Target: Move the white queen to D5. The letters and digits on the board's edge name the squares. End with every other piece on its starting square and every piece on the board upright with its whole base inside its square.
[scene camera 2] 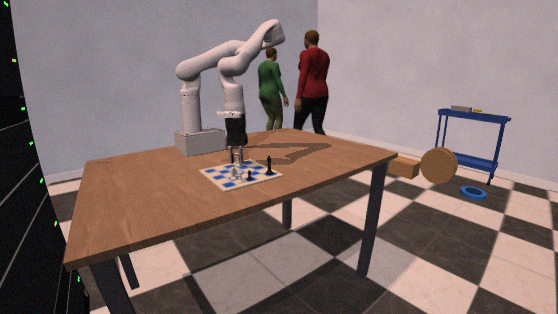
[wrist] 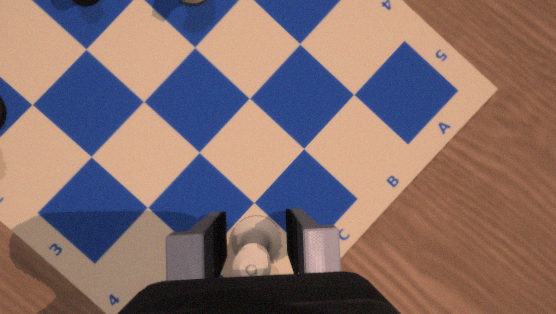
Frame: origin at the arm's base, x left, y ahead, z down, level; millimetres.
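Seen in the pictures: gripper, between the fingertips: [scene camera 2: 236, 163] [wrist: 256, 232]; arm's base, origin of its link: [scene camera 2: 192, 131].
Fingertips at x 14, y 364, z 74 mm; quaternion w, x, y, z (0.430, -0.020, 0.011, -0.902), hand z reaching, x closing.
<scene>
Pixels of each thing's top centre, then the offset from my fingertips to it. "spot": a spot on its surface instead.
- white queen, centre of its top: [wrist: 251, 271] dy -3, dx +5, dz -42 mm
- board, centre of its top: [wrist: 197, 100] [scene camera 2: 239, 172] dy +64, dx -34, dz +11 mm
- Black king, centre of its top: [scene camera 2: 269, 155] dy +144, dx +35, dz -53 mm
- black pawn, centre of its top: [scene camera 2: 249, 170] dy +142, dx -46, dz -21 mm
- white base, a spot on its surface: [wrist: 193, 1] spot: dy +94, dx -73, dz +8 mm
- black base, a spot on its surface: [wrist: 86, 1] spot: dy +135, dx -40, dz +8 mm
- black edge, a spot on its surface: [wrist: 2, 112] spot: dy +134, dx +28, dz +8 mm
The white queen [scene camera 2: 239, 159] [wrist: 252, 260] stands between the fingers, with its round base over cream square D5 of the board [scene camera 2: 225, 189] [wrist: 477, 89]. In the wrist view the base shows near the upper corner of D5. The queen looks upright; the gripper body hides the near end of that square. My gripper [scene camera 2: 235, 159] [wrist: 256, 232] is open and low over the board, one finger on each side of the queen, with a gap visible on both sides.
Black king [scene camera 2: 269, 166], black pawn [scene camera 2: 249, 175] and two white pieces [scene camera 2: 233, 173] [scene camera 2: 240, 177] stand on the board. In the wrist view a white base [wrist: 193, 1] and a black base [wrist: 86, 1] show at the top, and a black edge [wrist: 2, 112] at left.
</scene>
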